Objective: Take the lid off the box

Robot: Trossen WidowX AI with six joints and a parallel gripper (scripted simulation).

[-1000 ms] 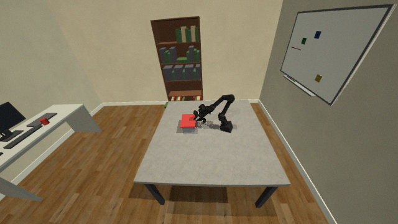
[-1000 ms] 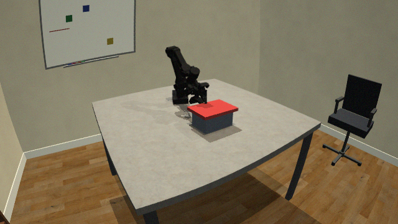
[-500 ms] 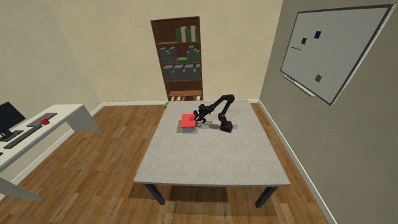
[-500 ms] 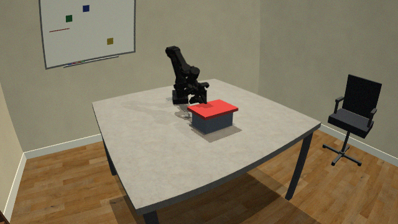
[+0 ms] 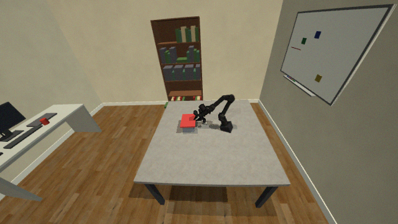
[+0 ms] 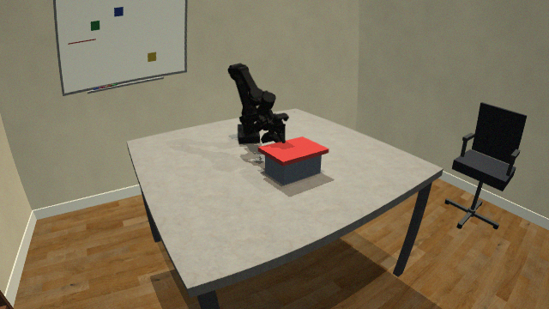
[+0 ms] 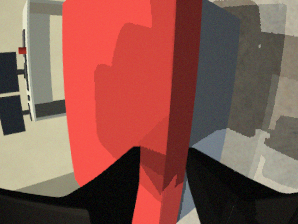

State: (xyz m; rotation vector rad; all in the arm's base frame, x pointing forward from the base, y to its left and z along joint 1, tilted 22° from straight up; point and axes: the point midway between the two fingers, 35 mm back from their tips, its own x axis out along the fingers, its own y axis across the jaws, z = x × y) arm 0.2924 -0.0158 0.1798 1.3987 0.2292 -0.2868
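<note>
The red lid is 100 mm ahead of my hand and 20 mm below it. Round my hand: grey storage box (100 mm ahead, 70 mm below).
</note>
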